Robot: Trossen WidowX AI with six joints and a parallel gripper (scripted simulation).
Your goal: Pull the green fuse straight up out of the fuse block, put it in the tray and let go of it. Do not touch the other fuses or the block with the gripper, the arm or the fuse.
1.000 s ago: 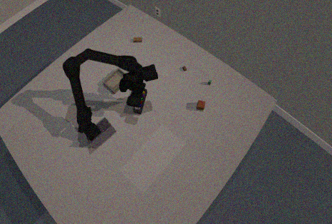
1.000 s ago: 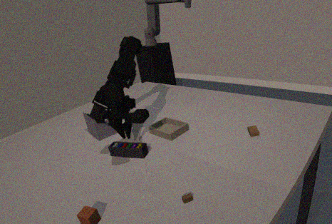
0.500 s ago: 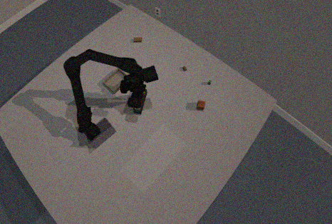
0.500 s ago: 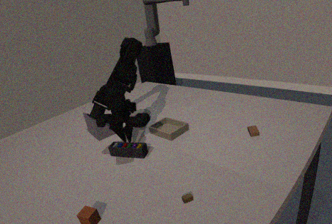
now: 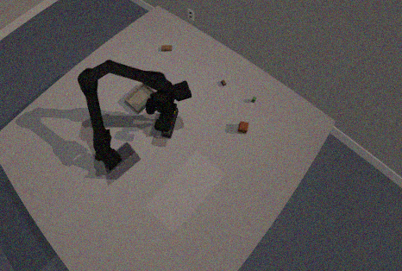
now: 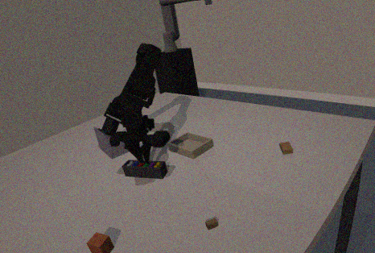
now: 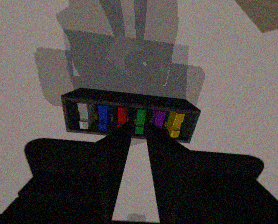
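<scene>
Right now my gripper tip is 2 cm above the green fuse. The rest, counted from my gripper tip: tray (1 cm behind, 20 cm to the left, 4 cm below).
</scene>
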